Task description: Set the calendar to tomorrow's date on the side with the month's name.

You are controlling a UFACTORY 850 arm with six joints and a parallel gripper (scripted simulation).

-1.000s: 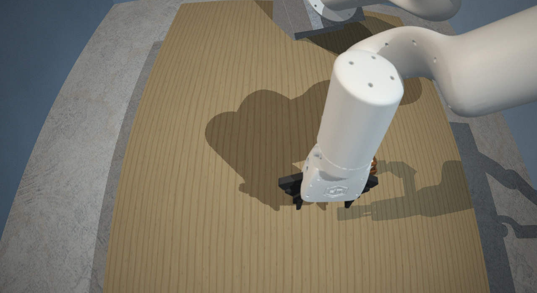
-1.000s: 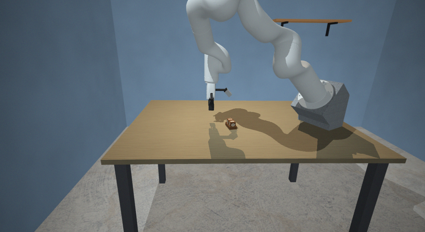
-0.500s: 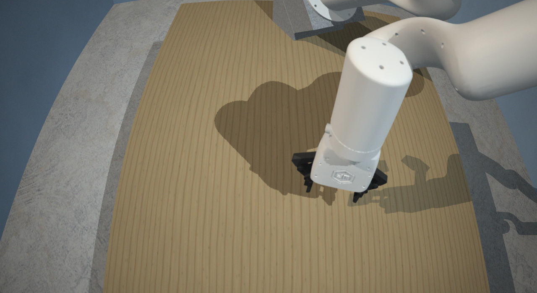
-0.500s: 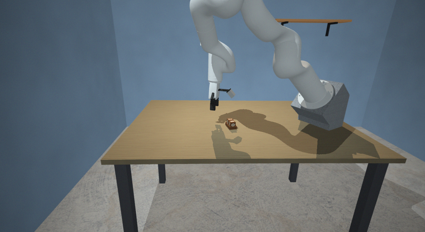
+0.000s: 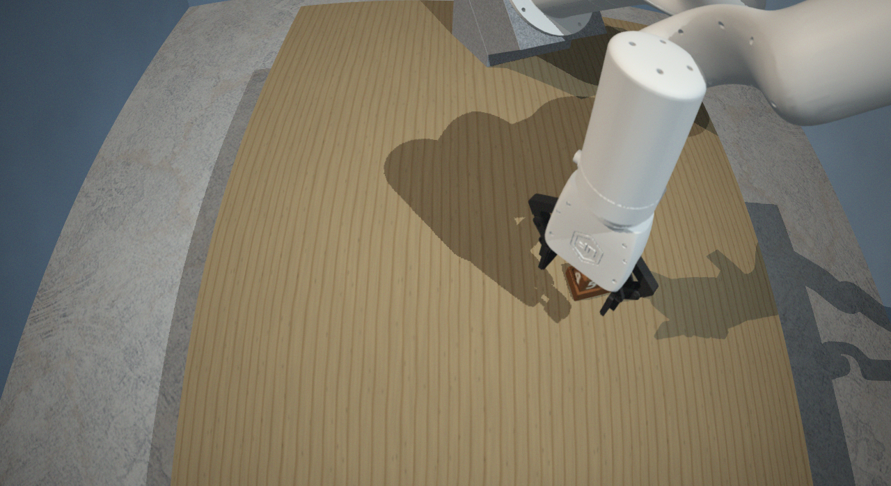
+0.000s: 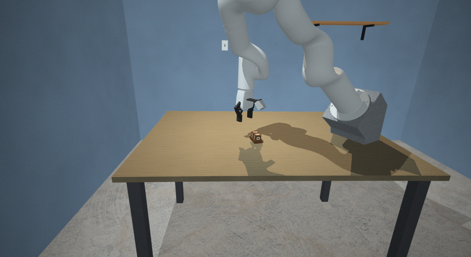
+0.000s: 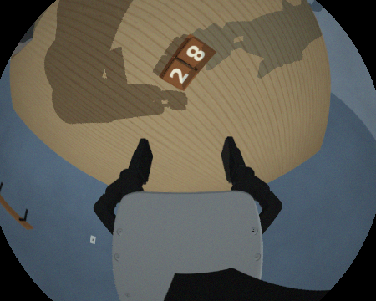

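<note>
Right now my hand is 6 cm past the brown tray, 5 cm to the right of it and 10 cm above it.
</note>
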